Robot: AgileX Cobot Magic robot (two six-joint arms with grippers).
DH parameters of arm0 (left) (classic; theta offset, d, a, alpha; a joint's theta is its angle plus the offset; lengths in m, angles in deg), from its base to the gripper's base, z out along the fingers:
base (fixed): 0 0 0 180
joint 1: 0 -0.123 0 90
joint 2: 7.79 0 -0.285 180
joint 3: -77.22 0 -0.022 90
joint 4: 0 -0.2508 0 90
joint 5: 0 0 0.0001 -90
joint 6: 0 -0.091 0 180
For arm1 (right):
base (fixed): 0 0 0 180
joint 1: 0 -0.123 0 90
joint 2: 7.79 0 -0.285 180
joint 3: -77.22 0 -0.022 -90
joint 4: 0 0.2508 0 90
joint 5: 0 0 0.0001 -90
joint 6: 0 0.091 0 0
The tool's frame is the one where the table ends.
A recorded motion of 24 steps. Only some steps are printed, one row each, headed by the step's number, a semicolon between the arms.
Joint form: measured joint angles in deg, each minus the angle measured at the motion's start. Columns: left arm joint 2, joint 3, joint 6, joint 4, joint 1, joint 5; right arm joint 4, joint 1, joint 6, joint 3, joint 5, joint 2.
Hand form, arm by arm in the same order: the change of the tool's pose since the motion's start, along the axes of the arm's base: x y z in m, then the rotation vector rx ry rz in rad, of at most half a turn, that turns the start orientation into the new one. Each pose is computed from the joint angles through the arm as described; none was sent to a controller.
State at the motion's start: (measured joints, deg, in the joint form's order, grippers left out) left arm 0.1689 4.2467 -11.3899 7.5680 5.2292 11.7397; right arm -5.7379 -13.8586 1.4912 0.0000 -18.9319 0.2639
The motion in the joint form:
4: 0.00 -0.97 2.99 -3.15 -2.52 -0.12; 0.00 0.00 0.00 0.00 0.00 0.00
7: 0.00 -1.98 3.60 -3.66 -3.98 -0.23; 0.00 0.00 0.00 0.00 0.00 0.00
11: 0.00 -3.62 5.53 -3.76 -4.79 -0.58; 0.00 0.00 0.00 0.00 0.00 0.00
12: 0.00 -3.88 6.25 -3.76 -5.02 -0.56; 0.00 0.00 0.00 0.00 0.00 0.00
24: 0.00 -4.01 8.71 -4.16 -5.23 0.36; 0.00 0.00 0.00 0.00 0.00 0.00
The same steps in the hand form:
4: 0.0013 0.0033 -0.0056 0.0033 0.0158 0.0552; 0.0000 0.0000 0.0000 0.0000 0.0000 0.0000
7: 0.0022 0.0048 -0.0114 0.0023 0.0318 0.0827; 0.0000 0.0000 0.0000 0.0000 0.0000 0.0000
11: 0.0035 0.0057 -0.0205 -0.0285 0.0565 0.0998; 0.0000 0.0000 0.0000 0.0000 0.0000 0.0000
12: 0.0036 0.0059 -0.0220 -0.0409 0.0622 0.1048; 0.0000 0.0000 0.0000 0.0000 0.0000 0.0000
24: 0.0036 0.0061 -0.0243 -0.0757 0.0828 0.1122; 0.0000 0.0000 0.0000 0.0000 0.0000 0.0000

